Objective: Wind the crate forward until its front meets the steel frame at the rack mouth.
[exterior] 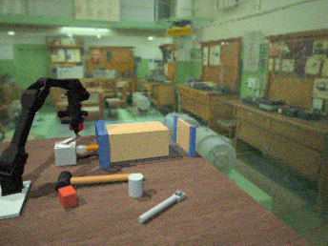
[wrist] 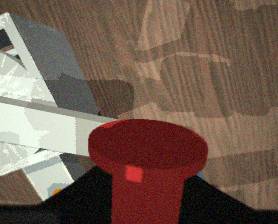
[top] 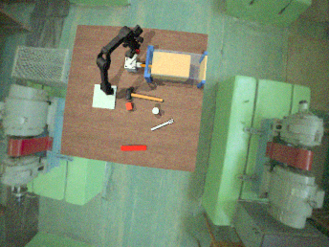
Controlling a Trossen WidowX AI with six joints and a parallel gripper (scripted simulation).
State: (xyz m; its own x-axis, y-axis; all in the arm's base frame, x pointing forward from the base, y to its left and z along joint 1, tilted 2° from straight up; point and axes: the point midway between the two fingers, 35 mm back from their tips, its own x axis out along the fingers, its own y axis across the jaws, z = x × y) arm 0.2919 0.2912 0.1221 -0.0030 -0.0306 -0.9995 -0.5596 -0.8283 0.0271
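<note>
The winch lies 8 cm behind my gripper tip, 8 cm to the right of it and 8 cm below it. Round my gripper tip: winch handle: 3 cm behind, 3 cm to the right, 1 cm below; then red knob: 2 cm above; then blue steel frame: 9 cm ahead, 10 cm to the right, 1 cm below.
</note>
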